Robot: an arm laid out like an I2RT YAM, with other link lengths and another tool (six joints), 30 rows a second.
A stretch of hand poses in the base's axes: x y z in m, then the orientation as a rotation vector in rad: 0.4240, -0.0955, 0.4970, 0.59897, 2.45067, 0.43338; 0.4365, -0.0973, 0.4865, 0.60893, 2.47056, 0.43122; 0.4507, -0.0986, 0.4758, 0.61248, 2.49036, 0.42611; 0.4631, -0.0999, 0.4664, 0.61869, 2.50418, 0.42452; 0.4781, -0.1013, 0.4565, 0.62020, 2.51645, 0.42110; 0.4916, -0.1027, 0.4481, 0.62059, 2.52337, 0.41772; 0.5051, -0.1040, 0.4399, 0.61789, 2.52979, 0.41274; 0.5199, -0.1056, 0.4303, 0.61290, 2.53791, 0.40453; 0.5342, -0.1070, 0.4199, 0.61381, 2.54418, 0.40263; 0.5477, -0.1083, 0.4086, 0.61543, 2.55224, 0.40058; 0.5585, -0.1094, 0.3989, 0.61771, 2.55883, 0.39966; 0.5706, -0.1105, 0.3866, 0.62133, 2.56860, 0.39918; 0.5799, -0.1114, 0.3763, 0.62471, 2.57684, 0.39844; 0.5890, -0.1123, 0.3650, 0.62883, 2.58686, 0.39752; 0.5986, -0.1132, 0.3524, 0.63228, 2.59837, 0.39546; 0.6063, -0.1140, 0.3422, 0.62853, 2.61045, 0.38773; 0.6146, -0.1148, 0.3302, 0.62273, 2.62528, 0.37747; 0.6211, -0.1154, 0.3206, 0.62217, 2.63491, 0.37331; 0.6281, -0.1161, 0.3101, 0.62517, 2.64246, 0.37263; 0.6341, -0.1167, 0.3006, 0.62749, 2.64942, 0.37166; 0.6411, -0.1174, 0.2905, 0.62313, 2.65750, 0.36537
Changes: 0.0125, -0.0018, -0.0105, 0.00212, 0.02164, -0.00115; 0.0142, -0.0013, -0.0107, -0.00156, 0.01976, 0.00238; 0.0124, -0.0013, -0.0094, 0.00126, 0.01483, -0.00033; 0.0150, -0.0014, -0.0099, -0.00125, 0.01205, 0.00190; 0.0135, -0.0014, -0.0084, -0.00183, 0.00673, 0.00107; 0.0135, -0.0013, -0.0082, -0.00371, 0.00542, 0.00261; 0.0148, -0.0016, -0.0096, -0.00639, 0.00650, 0.00393; 0.0143, -0.0014, -0.0104, -0.00068, 0.00622, 0.00081; 0.0135, -0.0013, -0.0113, -0.00049, 0.00811, 0.00083; 0.0108, -0.0011, -0.0097, 0.00035, 0.00688, 0.00020; 0.0121, -0.0011, -0.0123, 0.00121, 0.01023, 0.00032; 0.0093, -0.0009, -0.0103, 0.00086, 0.00874, 0.00000; 0.0091, -0.0009, -0.0113, 0.00104, 0.01063, 0.00000; 0.0096, -0.0009, -0.0126, 0.00023, 0.01188, 0.00066; 0.0077, -0.0008, -0.0102, -0.00516, 0.01058, 0.00450; 0.0083, -0.0008, -0.0120, -0.00704, 0.01273, 0.00615; 0.0065, -0.0006, -0.0096, -0.00216, 0.00908, 0.00232; 0.0070, -0.0007, -0.0105, 0.00079, 0.00798, 0.00000; 0.0060, -0.0006, -0.0095, 0.00040, 0.00724, 0.00024; 0.0070, -0.0007, -0.0101, -0.00444, 0.00666, 0.00404
